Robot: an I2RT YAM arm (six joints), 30 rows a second.
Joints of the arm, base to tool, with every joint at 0 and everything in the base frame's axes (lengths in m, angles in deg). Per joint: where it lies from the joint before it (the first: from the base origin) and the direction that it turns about. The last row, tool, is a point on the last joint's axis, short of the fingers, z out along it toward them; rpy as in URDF.
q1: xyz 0 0 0.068 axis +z
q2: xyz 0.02 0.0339 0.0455 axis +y
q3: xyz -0.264 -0.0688 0 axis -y
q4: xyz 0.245 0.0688 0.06 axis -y
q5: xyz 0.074 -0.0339 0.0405 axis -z
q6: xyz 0.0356 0 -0.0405 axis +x
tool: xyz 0 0 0 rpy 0 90 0
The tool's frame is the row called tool.
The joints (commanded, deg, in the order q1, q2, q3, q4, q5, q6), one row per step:
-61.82, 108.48, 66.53, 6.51, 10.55, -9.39
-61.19, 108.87, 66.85, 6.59, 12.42, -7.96
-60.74, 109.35, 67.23, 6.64, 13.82, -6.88
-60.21, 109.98, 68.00, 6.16, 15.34, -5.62
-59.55, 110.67, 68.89, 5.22, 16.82, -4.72
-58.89, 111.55, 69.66, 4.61, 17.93, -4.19
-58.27, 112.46, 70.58, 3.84, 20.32, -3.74
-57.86, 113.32, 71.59, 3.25, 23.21, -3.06
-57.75, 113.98, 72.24, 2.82, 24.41, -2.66
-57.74, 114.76, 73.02, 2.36, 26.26, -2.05
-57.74, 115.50, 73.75, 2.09, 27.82, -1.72
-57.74, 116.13, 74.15, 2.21, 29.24, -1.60
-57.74, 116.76, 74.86, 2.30, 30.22, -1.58
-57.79, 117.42, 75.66, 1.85, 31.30, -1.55
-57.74, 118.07, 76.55, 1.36, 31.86, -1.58
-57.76, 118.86, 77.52, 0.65, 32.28, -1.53
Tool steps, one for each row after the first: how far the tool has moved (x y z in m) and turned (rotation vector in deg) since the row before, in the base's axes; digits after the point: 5 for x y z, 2 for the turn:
0.00371, 0.00036, -0.00070, -0.23, -0.19, -1.71
0.00296, -0.00033, -0.00107, -0.15, -0.13, -1.30
0.00383, -0.00075, -0.00082, 0.07, -0.08, -1.42
0.00468, -0.00015, -0.00131, 0.34, 0.40, -1.05
0.00501, -0.00016, -0.00285, 0.35, 0.51, -0.53
0.00419, -0.00069, -0.00237, -0.06, 1.28, -1.53
0.00279, -0.00182, -0.00119, -0.52, 1.20, -2.25
0.00121, -0.00165, -0.00171, -0.01, 0.54, -1.06
0.00044, -0.00251, -0.00183, -0.23, 0.73, -1.77
0.00055, -0.00249, -0.00160, -0.30, 0.72, -1.39
0.00024, -0.00184, -0.00204, -0.40, 0.73, -1.16
0.00101, -0.00259, -0.00055, -0.48, 0.42, -0.77
0.00044, -0.00251, -0.00106, -0.11, 0.72, -0.90
0.00153, -0.00226, -0.00069, 0.02, 0.46, -0.36
0.00119, -0.00260, -0.00168, 0.30, 0.47, -0.37

